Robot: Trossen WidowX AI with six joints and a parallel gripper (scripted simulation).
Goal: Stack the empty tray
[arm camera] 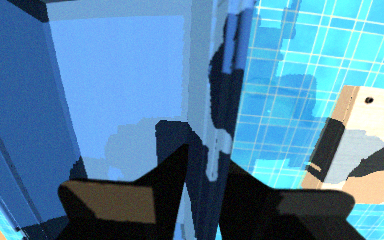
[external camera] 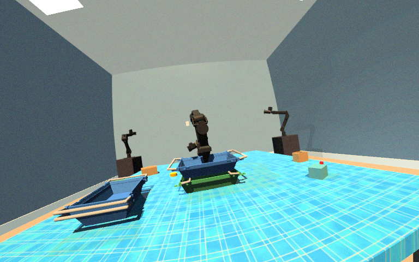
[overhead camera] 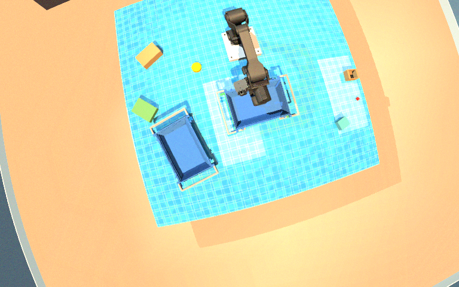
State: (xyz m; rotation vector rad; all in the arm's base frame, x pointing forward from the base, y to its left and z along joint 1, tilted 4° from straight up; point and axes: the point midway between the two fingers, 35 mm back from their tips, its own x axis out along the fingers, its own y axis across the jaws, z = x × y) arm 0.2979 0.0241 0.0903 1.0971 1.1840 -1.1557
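The blue tray lies 8 cm ahead of my gripper tip, 3 cm above it and 1 cm to the left of it. Round my gripper tip: yellow disc 24 cm to the right, 18 cm behind, 8 cm below; green block 54 cm to the right, 7 cm below, 2 cm behind; teal cube 46 cm to the left, 23 cm ahead, 6 cm below.
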